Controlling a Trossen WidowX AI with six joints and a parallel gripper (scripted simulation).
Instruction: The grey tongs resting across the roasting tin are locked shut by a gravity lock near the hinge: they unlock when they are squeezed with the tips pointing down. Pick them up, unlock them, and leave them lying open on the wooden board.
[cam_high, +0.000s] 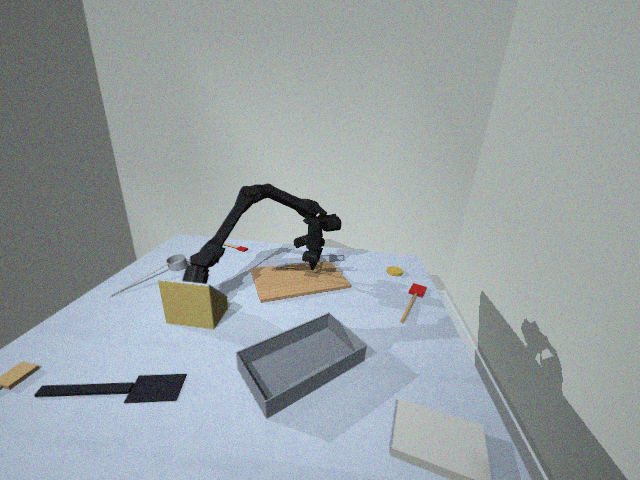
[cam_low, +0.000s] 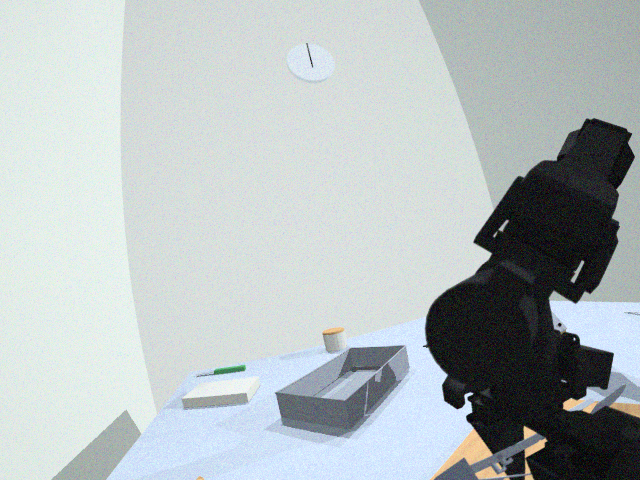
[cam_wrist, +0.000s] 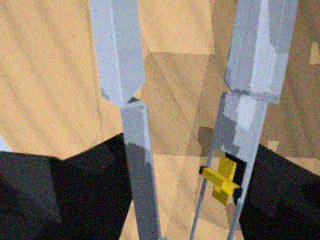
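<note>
Now: the wooden board 50 mm behind my gripper tip, 40 mm below it and 30 mm to the right of it. Also, from my gripper tip: roasting tin 460 mm to the right, 80 mm ahead, 20 mm below; then black spatula 650 mm to the right, 320 mm behind, 40 mm below; then red spatula 410 mm ahead, 50 mm to the right, 40 mm below.
</note>
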